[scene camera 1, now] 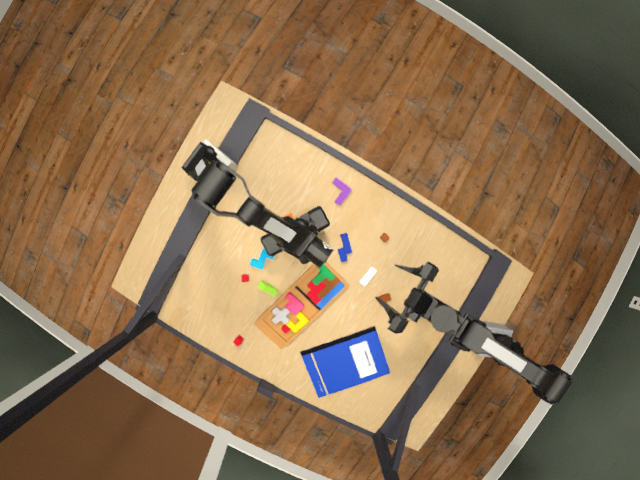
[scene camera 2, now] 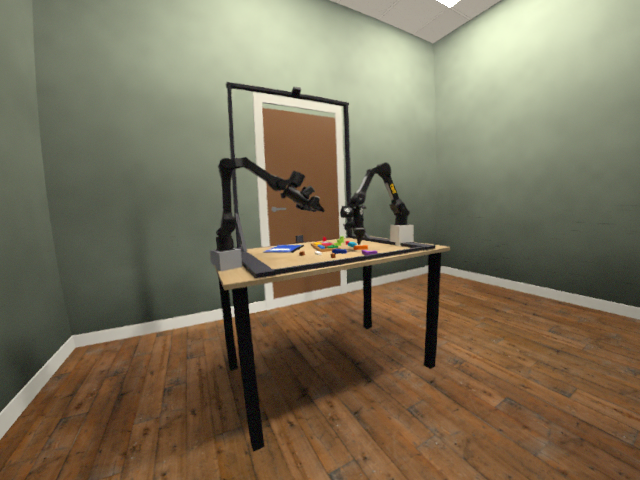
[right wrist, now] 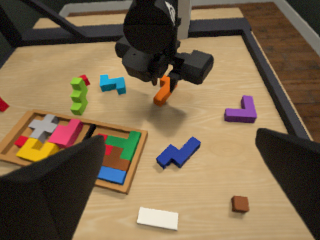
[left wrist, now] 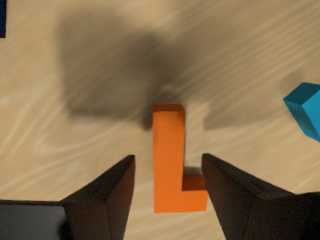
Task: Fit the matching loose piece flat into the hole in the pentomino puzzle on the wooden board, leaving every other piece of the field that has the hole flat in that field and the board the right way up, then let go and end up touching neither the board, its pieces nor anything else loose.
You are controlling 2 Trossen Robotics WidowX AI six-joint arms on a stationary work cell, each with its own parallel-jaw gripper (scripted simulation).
Labels:
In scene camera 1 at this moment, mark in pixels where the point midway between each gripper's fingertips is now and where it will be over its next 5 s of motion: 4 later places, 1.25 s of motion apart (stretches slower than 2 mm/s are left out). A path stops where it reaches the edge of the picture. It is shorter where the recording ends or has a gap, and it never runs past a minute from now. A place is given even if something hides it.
My left gripper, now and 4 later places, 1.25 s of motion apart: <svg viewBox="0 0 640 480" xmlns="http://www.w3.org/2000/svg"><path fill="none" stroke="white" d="M295 229L299 237L311 280L310 276L311 277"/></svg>
My right gripper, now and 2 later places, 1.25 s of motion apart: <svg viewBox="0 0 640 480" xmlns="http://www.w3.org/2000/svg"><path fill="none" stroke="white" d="M385 281L408 321L429 370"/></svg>

